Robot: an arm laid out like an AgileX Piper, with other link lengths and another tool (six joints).
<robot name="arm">
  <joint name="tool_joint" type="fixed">
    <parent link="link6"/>
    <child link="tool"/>
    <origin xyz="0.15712 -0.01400 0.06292" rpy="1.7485 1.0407 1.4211"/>
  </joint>
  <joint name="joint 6" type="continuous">
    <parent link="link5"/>
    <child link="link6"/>
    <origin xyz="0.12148 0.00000 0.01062"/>
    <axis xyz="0.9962 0 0.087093"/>
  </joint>
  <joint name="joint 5" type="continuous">
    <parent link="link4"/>
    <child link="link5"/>
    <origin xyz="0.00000 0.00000 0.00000"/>
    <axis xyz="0 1 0"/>
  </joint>
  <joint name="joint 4" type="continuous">
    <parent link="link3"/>
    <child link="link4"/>
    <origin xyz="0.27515 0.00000 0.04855"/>
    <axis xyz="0.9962 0 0.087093"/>
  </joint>
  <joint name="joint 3" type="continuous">
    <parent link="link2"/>
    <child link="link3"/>
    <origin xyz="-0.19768 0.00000 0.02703"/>
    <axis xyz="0 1 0"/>
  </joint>
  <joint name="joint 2" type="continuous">
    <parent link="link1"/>
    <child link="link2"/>
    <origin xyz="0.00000 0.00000 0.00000"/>
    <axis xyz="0 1 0"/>
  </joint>
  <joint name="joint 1" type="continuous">
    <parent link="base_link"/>
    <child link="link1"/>
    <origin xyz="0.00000 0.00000 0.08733"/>
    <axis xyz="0 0 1"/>
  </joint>
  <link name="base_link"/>
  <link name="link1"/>
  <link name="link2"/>
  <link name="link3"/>
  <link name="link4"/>
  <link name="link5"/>
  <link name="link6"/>
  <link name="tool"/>
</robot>
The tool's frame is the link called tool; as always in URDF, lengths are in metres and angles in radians. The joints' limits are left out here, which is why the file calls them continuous.
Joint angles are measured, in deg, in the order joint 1, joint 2, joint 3, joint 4, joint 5, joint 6. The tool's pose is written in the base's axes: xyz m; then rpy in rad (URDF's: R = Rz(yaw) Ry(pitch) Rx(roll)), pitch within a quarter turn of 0, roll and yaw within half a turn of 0. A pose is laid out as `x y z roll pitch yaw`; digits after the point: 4 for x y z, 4 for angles.
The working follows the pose.
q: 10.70 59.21 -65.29 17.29 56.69 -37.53
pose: 0.3978 0.1573 0.1935 -3.0787 0.7860 -3.0067
Where each joint sits with the arm in this pose, in the base's axes (m; each line is computed from the numbers above, not from the rounded line before):
joint 1: 0.0000 0.0000 0.0873
joint 2: 0.0000 0.0000 0.0873
joint 3: -0.0766 -0.0145 0.2710
joint 4: 0.1872 0.0354 0.3484
joint 5: 0.1872 0.0354 0.3484
joint 6: 0.2645 0.0808 0.2658
the tool: 0.3978 0.1573 0.1935

